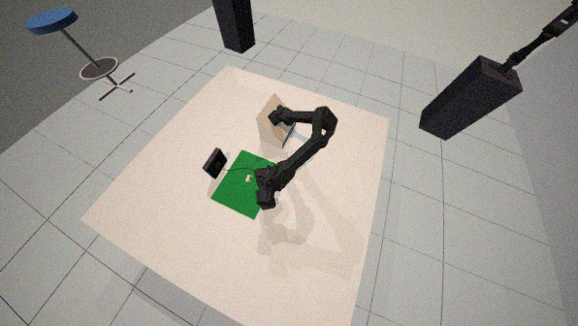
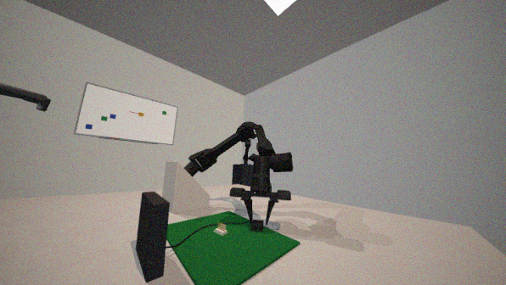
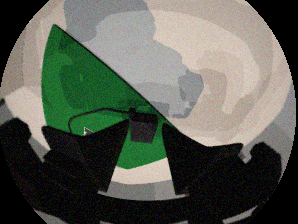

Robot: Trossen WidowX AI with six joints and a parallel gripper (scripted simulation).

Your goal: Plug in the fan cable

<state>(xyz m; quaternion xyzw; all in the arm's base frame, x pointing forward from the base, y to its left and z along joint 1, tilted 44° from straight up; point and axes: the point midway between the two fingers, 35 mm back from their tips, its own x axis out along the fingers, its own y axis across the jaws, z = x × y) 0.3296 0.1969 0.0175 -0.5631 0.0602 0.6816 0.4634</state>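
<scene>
My gripper tip is now 20 mm past the green board, 110 mm to the left of it and 30 mm above it. Round my gripper tip: pale four-pin header (30 mm behind, 110 mm to the right, 10 mm below); then black plug (10 mm to the right); then black fan (270 mm to the right, 50 mm above).
</scene>
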